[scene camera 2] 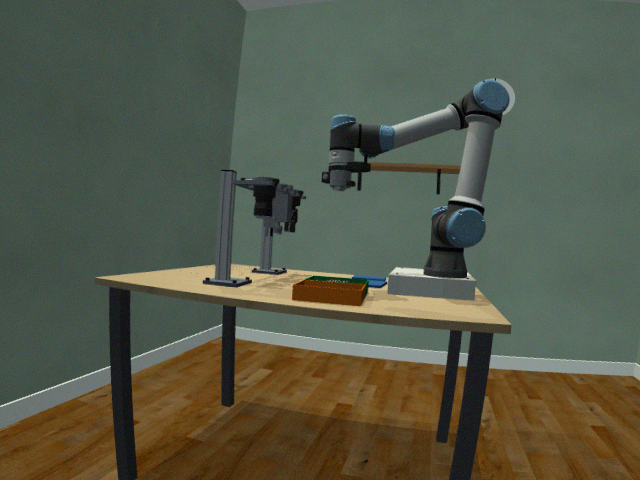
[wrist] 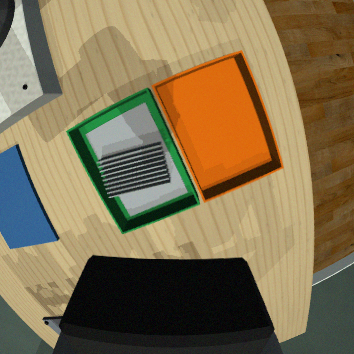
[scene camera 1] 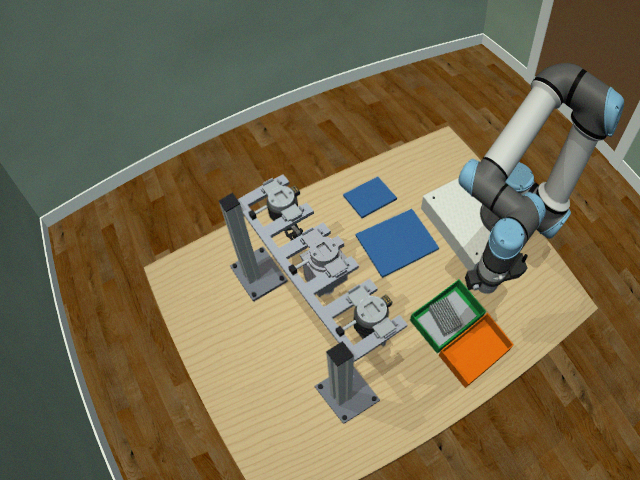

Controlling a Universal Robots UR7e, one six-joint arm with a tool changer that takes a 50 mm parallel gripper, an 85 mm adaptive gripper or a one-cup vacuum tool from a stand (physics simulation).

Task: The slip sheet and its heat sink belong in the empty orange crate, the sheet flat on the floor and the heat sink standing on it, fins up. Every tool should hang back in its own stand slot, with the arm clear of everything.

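Places are measured from the arm's base along level axes (x up, y right, z ahead), in centimetres.
Pixels of known places: hand, tool point: point(scene camera 2: 340, 186); arm's base, link origin: point(scene camera 2: 445, 275).
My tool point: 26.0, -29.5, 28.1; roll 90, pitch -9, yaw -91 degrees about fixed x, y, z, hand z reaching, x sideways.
Observation:
For each thing: its top centre in the pictures, then the offset to it from my tool point, as dx, dy, dz. "spot": a spot on its surface instead. Level surfaces: height alone.
- heat sink, top centre: point(wrist: 132, 172) point(scene camera 1: 446, 314) -29.1, +6.4, +2.6
- light grey slip sheet, surface spot: point(wrist: 107, 132) point(scene camera 1: 458, 301) spot: -32.2, +10.0, -3.6
- orange crate, top centre: point(wrist: 223, 127) point(scene camera 1: 478, 347) point(scene camera 2: 331, 284) -28.4, -7.4, -2.4
- far slot, surface spot: point(scene camera 1: 281, 198) spot: +2.1, +36.7, +38.8
- middle slot, surface spot: point(scene camera 1: 324, 253) spot: +2.1, +18.8, +33.7
- large blue mat, surface height: dx -31.6
The heat sink point(scene camera 1: 445, 316) point(wrist: 136, 170) stands fins up on the light grey slip sheet point(scene camera 1: 465, 304) point(wrist: 107, 132), which lies flat in the green crate point(scene camera 1: 424, 335) point(scene camera 2: 366, 287) point(wrist: 115, 111). The orange crate point(scene camera 1: 478, 350) point(scene camera 2: 328, 292) point(wrist: 220, 120) beside it is empty. Three tools hang in the stand: one at the far slot point(scene camera 1: 281, 198), one at the middle slot point(scene camera 1: 324, 253) and one at the near slot point(scene camera 1: 371, 311). The arm's tool changer point(scene camera 1: 485, 286) point(scene camera 2: 339, 187) is bare, high above the table, apart from crates and stand. Whether the hanging grippers are open cannot be told.
The tool stand's two posts point(scene camera 1: 341, 379) point(scene camera 2: 224, 227) rise from the table. A large blue mat point(scene camera 1: 397, 241) point(wrist: 25, 205) and a small blue mat point(scene camera 1: 370, 196) lie between the stand and the white robot base block point(scene camera 1: 454, 211) point(scene camera 2: 429, 285). The crates stand close side by side.

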